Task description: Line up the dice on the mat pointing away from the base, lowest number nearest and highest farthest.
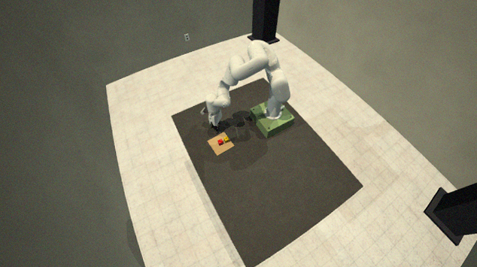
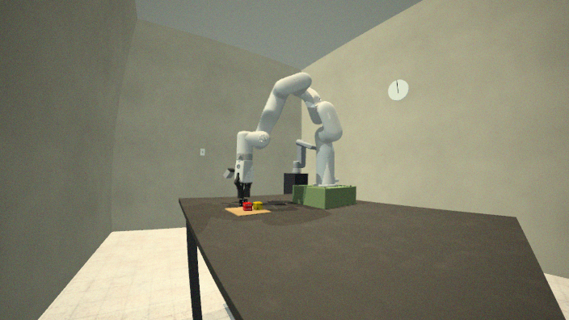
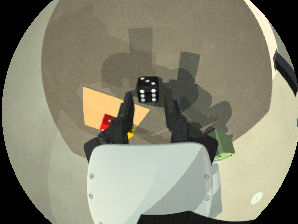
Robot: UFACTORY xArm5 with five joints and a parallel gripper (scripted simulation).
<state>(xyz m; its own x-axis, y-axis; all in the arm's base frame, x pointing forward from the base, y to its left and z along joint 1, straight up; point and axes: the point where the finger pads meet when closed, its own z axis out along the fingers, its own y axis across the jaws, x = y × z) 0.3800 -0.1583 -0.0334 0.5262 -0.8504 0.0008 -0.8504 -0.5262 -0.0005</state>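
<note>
My gripper is now 4 cm above the black die. From my hand the other things lie so: tan mat: 12 cm to the left, 5 cm below, 4 cm ahead; then yellow die: 12 cm to the left, 4 cm below; then red die: 12 cm to the left, 4 cm below, 4 cm ahead.
</note>
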